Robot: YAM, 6 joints.
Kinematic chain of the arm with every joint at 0, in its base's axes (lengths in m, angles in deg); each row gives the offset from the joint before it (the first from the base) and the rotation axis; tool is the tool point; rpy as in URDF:
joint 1: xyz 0 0 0.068 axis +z
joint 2: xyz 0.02 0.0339 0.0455 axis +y
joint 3: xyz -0.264 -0.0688 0 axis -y
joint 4: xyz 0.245 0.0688 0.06 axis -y
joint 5: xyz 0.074 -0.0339 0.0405 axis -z
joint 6: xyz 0.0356 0 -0.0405 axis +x
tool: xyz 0 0 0 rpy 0 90 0
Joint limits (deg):
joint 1: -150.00..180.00
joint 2: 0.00..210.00
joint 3: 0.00..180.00
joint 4: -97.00..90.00
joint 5: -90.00..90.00
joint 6: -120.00..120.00
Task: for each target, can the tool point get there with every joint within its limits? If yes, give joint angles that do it. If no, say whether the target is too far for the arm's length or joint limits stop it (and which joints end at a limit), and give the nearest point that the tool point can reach.
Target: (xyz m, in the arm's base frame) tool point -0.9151 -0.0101 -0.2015
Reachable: no: too far | nearest point -0.6103 -0.0010 -0.0942 | short by 0.323 m
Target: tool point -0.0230 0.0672 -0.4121
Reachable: no: joint limits stop it (at a limit: joint 2) | nearest point -0.0323 0.0944 -0.3483 | short by 0.070 m
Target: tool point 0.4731 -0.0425 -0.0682
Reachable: yes | joints -4.58 173.07 133.51 -68.66 7.46 57.77
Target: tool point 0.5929 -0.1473 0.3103
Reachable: yes | joints -14.69 156.07 156.16 15.59 -12.83 29.06
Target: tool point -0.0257 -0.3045 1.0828
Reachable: no: too far | nearest point -0.0166 -0.1962 0.7138 | short by 0.385 m
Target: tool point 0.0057 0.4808 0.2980
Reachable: yes | joints 86.22 139.28 150.28 -82.64 -46.82 29.30
